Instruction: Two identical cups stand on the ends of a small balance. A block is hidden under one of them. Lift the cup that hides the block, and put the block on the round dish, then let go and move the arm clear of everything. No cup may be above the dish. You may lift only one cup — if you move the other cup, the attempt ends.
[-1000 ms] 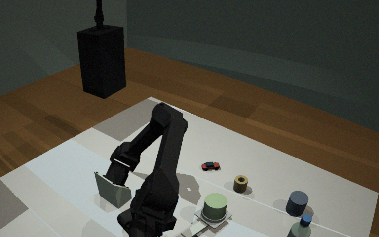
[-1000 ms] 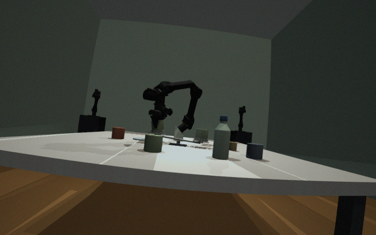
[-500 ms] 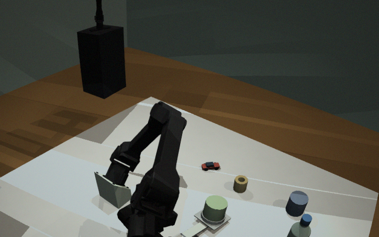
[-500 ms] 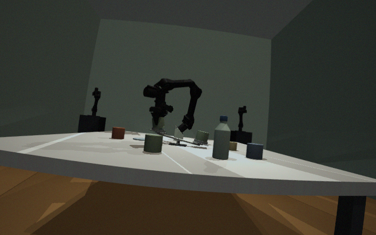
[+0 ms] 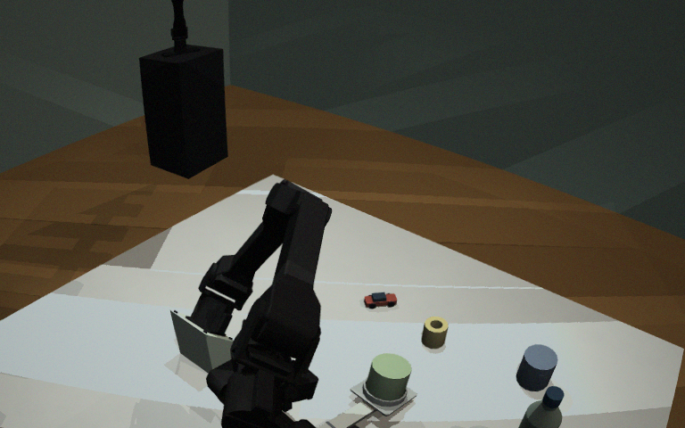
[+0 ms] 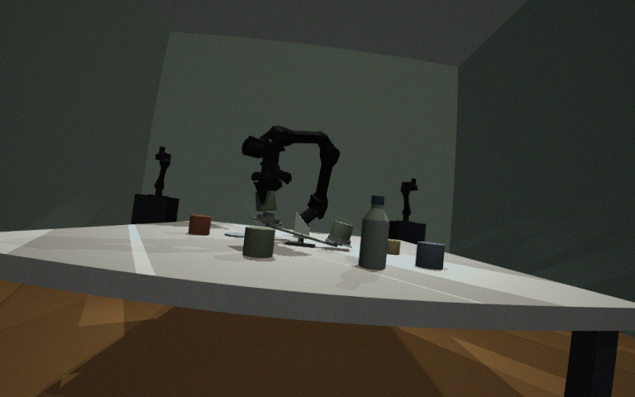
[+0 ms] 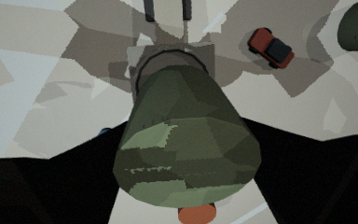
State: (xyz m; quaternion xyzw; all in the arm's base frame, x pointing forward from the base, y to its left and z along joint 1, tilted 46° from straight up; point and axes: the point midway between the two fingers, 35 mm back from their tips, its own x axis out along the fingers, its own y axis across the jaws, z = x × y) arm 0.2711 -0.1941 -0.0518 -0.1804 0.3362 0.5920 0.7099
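Now: gripper tip 1 cm to the right of the teal block and 4 cm above it. From my gripper tip the other things lie so: bottle (35 cm ahead, 27 cm to the left, 2 cm below); then pale blue round dish (9 cm behind, 9 cm to the right, 13 cm below); then red-brown cylinder (3 cm behind, 21 cm to the right, 9 cm below).
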